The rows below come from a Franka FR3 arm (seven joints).
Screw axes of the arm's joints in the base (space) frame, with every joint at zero. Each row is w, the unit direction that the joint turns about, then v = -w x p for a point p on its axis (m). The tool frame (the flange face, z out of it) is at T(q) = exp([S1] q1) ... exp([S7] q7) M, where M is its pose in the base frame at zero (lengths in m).
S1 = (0, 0, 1, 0, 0, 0)
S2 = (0, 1, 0, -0.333, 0, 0)
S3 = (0, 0, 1, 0, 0, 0)
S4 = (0, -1, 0, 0.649, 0, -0.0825)
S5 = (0, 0, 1, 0, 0, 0)
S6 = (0, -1, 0, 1.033, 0, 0)
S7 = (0, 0, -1, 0, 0.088, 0)
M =
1 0 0 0.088
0 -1 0 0
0 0 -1 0.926
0 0 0 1
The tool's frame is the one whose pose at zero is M.
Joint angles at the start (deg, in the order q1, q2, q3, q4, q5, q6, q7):
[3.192, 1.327, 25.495, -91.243, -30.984, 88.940, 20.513]
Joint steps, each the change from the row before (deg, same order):
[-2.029, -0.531, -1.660, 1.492, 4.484, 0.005, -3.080]
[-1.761, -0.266, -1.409, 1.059, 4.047, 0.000, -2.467]
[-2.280, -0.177, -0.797, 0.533, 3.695, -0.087, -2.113]
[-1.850, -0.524, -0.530, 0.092, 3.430, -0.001, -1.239]
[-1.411, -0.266, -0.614, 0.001, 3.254, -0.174, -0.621]
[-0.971, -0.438, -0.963, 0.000, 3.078, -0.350, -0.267]
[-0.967, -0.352, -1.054, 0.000, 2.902, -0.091, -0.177]
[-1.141, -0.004, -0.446, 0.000, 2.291, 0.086, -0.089]
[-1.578, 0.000, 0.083, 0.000, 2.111, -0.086, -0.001]
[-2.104, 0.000, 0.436, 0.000, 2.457, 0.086, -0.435]
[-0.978, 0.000, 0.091, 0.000, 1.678, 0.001, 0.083]
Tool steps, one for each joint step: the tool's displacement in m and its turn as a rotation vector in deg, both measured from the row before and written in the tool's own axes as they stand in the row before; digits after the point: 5 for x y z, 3 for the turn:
[0.00414, 0.03023, 0.00283, 4.155, -1.455, 1.034]
[0.00326, 0.02433, 0.00315, 3.788, -1.225, 0.889]
[0.00246, 0.02257, 0.00550, 3.390, -1.365, 0.945]
[-0.00042, 0.01654, 0.00150, 3.108, -0.818, 1.137]
[-0.00004, 0.01302, 0.00272, 2.985, -1.017, 1.334]
[-0.00119, 0.01276, 0.00015, 2.794, -0.843, 1.628]
[-0.00002, 0.01369, -0.00024, 2.709, -0.541, 1.782]
[0.00178, 0.01054, 0.00142, 2.211, -0.466, 1.423]
[0.00150, 0.01004, 0.00109, 2.007, -0.541, 1.428]
[0.00208, 0.01093, 0.00037, 2.378, -0.370, 1.159]
[0.00095, 0.00514, -0.00010, 1.631, -0.270, 0.921]

